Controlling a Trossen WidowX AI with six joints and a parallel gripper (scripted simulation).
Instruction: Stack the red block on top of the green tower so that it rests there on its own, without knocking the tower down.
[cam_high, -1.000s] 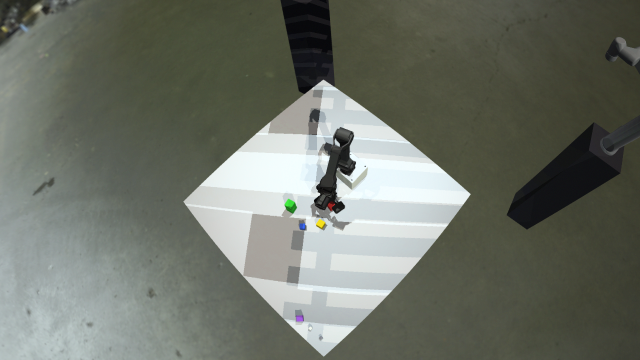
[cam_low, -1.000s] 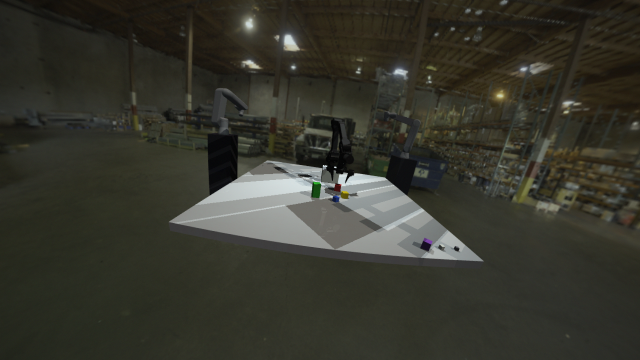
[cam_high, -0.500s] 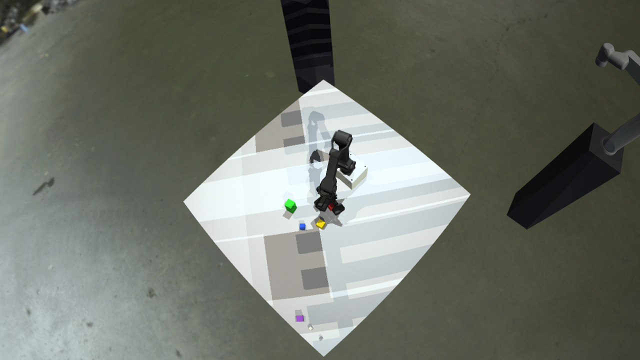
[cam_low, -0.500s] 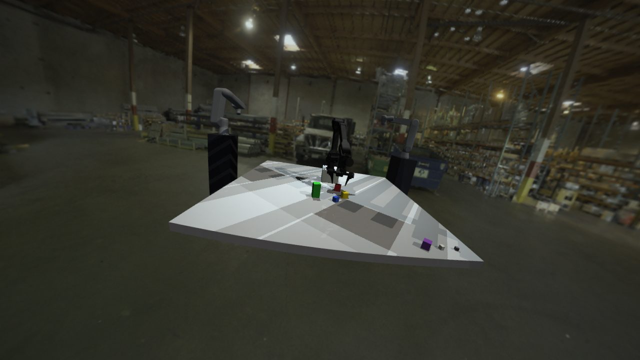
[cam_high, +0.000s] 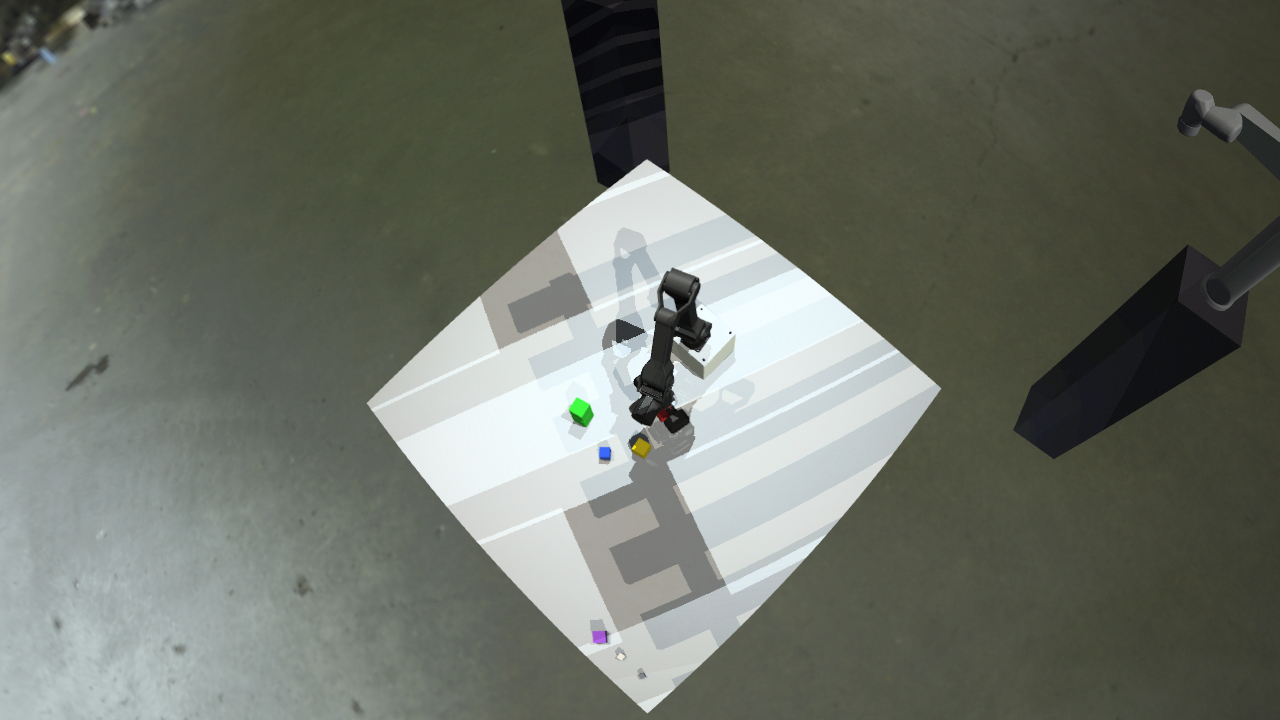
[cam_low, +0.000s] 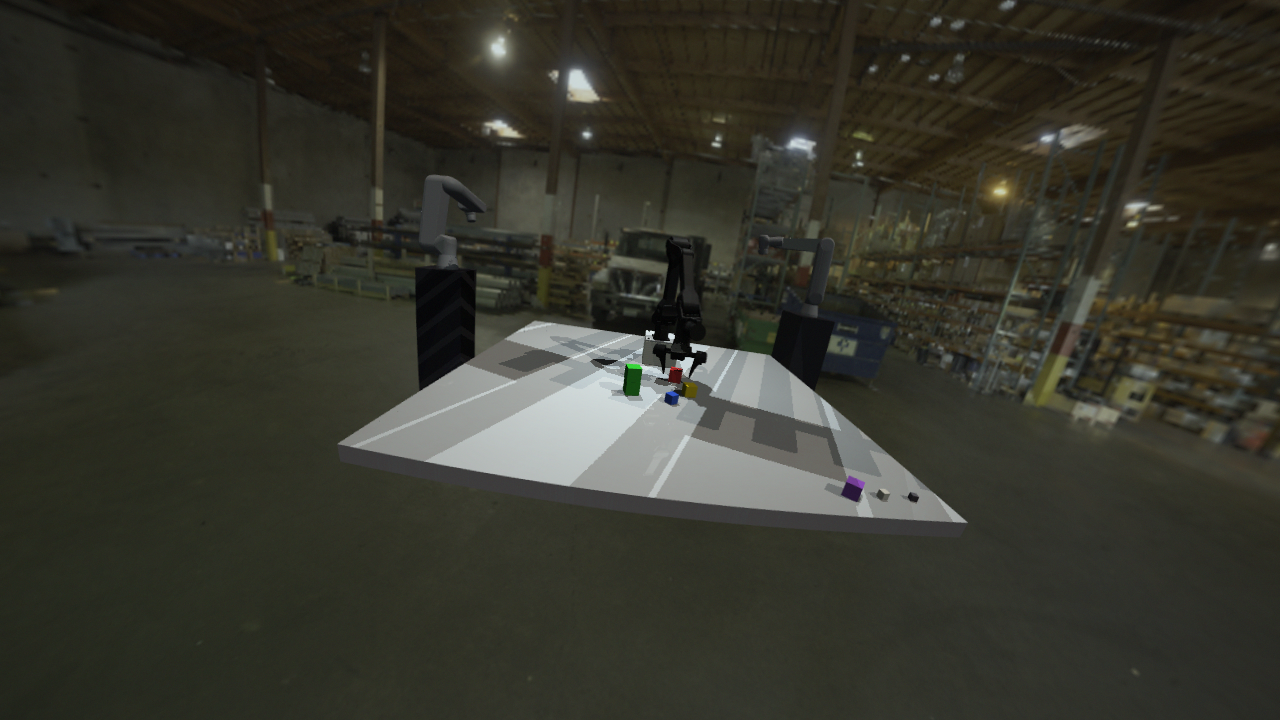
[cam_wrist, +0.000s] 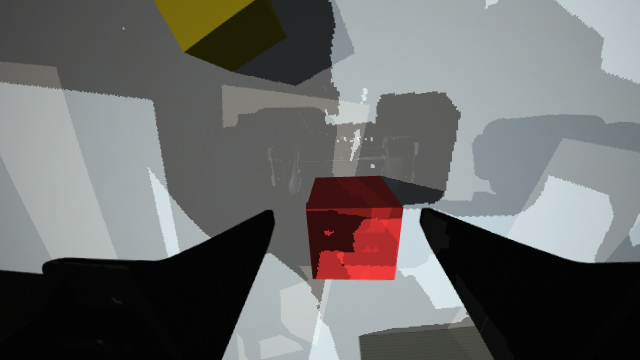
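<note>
Right now the red block is right at my gripper tip. The rest, counted from my gripper tip: purple block: 620 mm ahead, 250 mm to the left; yellow block: 120 mm ahead, 20 mm to the left; blue block: 190 mm ahead, 60 mm to the right, 10 mm below.
</note>
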